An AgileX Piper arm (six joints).
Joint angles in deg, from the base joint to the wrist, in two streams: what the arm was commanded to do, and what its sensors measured. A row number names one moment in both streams.
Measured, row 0:
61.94 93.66 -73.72 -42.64 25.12 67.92
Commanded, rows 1 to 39:
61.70 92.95 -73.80 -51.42 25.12 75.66
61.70 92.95 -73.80 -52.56 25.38 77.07
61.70 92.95 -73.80 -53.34 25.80 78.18
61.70 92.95 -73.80 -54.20 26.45 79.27
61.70 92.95 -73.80 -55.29 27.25 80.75
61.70 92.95 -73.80 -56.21 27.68 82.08
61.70 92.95 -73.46 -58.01 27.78 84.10
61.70 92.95 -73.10 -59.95 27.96 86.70
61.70 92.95 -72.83 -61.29 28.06 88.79
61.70 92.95 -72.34 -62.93 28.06 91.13
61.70 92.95 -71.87 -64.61 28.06 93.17
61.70 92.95 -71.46 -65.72 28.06 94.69
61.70 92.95 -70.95 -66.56 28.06 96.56
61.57 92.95 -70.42 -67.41 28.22 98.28
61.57 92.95 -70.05 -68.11 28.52 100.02
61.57 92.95 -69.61 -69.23 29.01 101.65
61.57 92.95 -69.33 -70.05 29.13 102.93
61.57 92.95 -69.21 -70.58 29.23 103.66
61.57 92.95 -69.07 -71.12 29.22 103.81
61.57 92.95 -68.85 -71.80 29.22 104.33
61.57 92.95 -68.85 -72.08 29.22 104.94
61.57 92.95 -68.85 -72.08 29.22 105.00
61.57 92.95 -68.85 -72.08 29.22 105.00
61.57 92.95 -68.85 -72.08 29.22 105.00
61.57 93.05 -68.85 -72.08 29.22 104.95
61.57 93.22 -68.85 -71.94 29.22 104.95
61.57 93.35 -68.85 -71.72 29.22 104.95
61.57 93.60 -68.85 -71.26 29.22 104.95
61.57 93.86 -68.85 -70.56 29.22 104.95
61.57 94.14 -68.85 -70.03 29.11 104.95
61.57 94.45 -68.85 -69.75 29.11 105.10
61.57 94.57 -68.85 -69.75 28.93 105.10
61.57 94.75 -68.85 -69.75 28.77 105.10
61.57 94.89 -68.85 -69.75 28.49 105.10
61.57 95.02 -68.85 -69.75 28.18 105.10
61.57 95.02 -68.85 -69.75 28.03 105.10
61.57 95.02 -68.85 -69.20 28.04 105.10
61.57 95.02 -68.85 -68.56 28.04 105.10
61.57 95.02 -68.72 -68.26 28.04 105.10
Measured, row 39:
61.94 95.06 -69.12 -69.63 28.86 104.91
